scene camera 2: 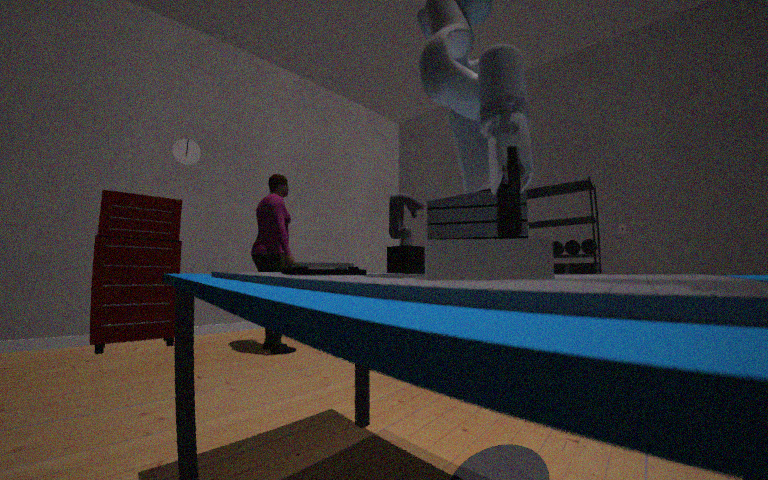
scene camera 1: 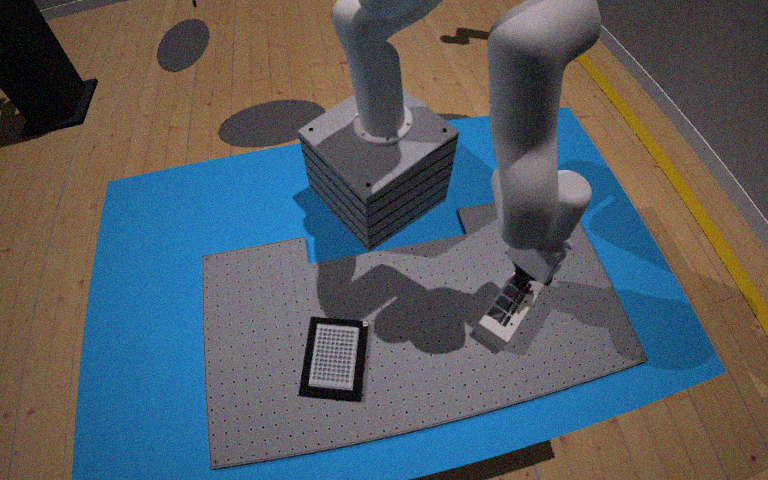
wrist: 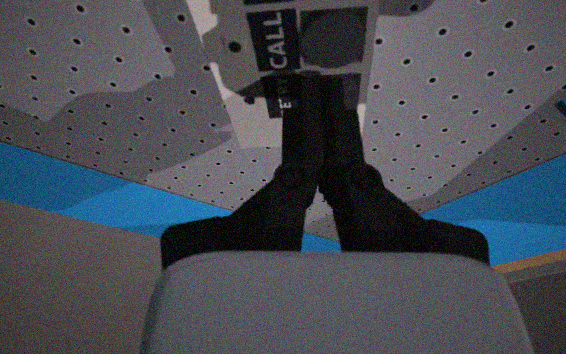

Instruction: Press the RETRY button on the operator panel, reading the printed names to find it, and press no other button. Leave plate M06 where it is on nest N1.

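Where they show: gripper, fingertip midpoint: (scene camera 2: 509, 235) (scene camera 1: 519, 283) (wrist: 316, 101); arm's base, link origin: (scene camera 2: 483, 200) (scene camera 1: 383, 123).
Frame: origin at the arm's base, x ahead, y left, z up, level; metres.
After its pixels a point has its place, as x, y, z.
The operator panel (scene camera 1: 497, 331) {0.445, 0.135, -0.157} (scene camera 2: 488, 258) {0.421, 0.209, -0.182} (wrist: 260, 131) {0.364, 0.256, -0.157} is a pale box on the pegboard plate. In the wrist view the CALL label (wrist: 275, 41) {0.386, 0.204, -0.157} and its round grey button (wrist: 334, 39) {0.370, 0.188, -0.154} show above the fingertips. The RETRY label (wrist: 285, 104) {0.364, 0.230, -0.157} is mostly covered by the fingers; a few letters show. My gripper (scene camera 1: 519, 277) {0.359, 0.213, -0.148} (scene camera 2: 510, 233) {0.359, 0.213, -0.148} (wrist: 316, 101) {0.359, 0.213, -0.148} is shut and empty, pointing down over the RETRY row, with its tips at about the panel's top. The RETRY button is mostly hidden, and contact cannot be told. White plate M06 (scene camera 1: 334, 356) {0.416, -0.185, -0.189} (scene camera 2: 322, 264) {0.438, -0.150, -0.188} lies in black nest N1 (scene camera 1: 330, 395) {0.489, -0.206, -0.198} (scene camera 2: 291, 270) {0.509, -0.151, -0.200}.
The grey pegboard plate (scene camera 1: 254, 418) {0.506, -0.361, -0.210} lies on the blue mat (scene camera 1: 141, 339) {0.296, -0.611, -0.222}. The arm's stepped pedestal (scene camera 1: 339, 164) {0.081, -0.108, -0.019} stands behind it. A person (scene camera 2: 273, 226), a red tool cabinet (scene camera 2: 137, 271) and a shelf rack (scene camera 2: 595, 226) stand in the background.
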